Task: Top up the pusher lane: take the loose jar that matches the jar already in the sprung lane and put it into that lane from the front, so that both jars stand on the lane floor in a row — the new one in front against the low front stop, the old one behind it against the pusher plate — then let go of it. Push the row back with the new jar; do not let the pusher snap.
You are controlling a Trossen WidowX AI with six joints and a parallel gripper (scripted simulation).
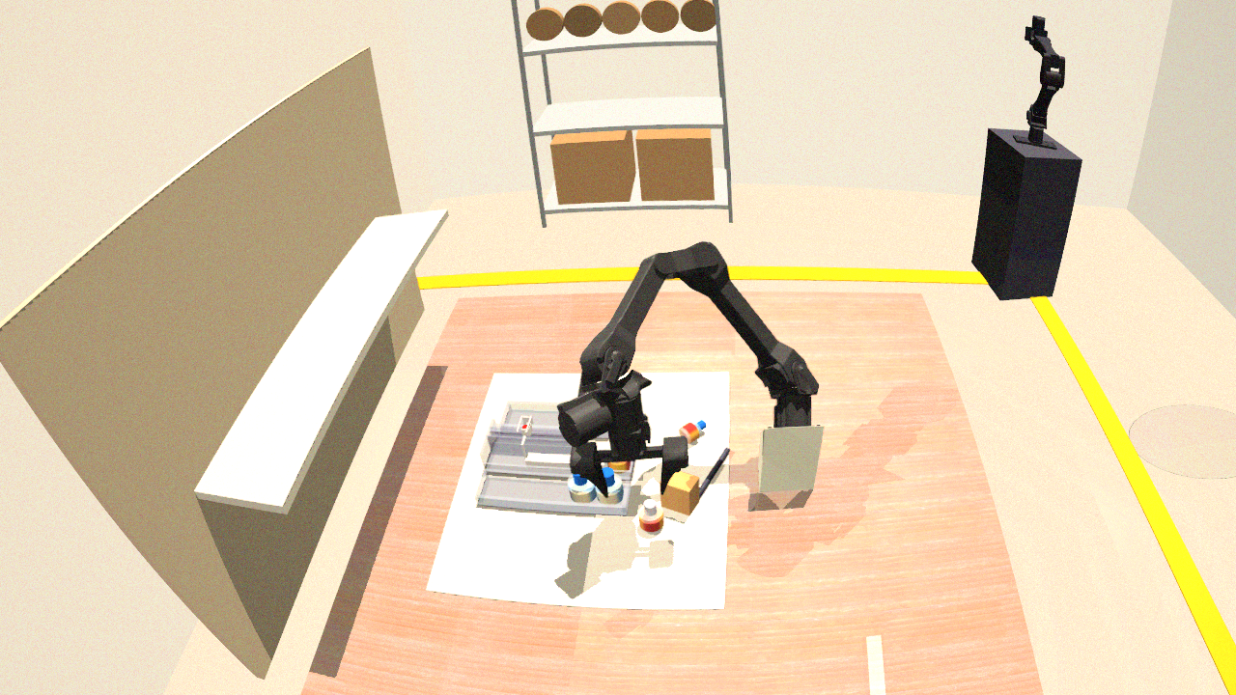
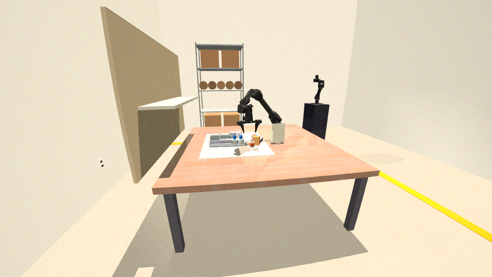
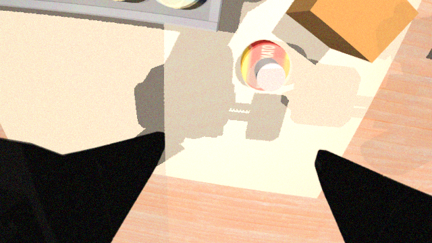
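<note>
The orange box lies 9 cm below my gripper tip, 8 cm behind it and 7 cm to the right of it. From my gripper tip the other things lie so: blue-lidded jar (26 cm to the right, 12 cm behind, 10 cm below); black rod (15 cm behind, 14 cm to the right, 12 cm below); lane rack (23 cm to the right, 18 cm ahead, 10 cm below).
</note>
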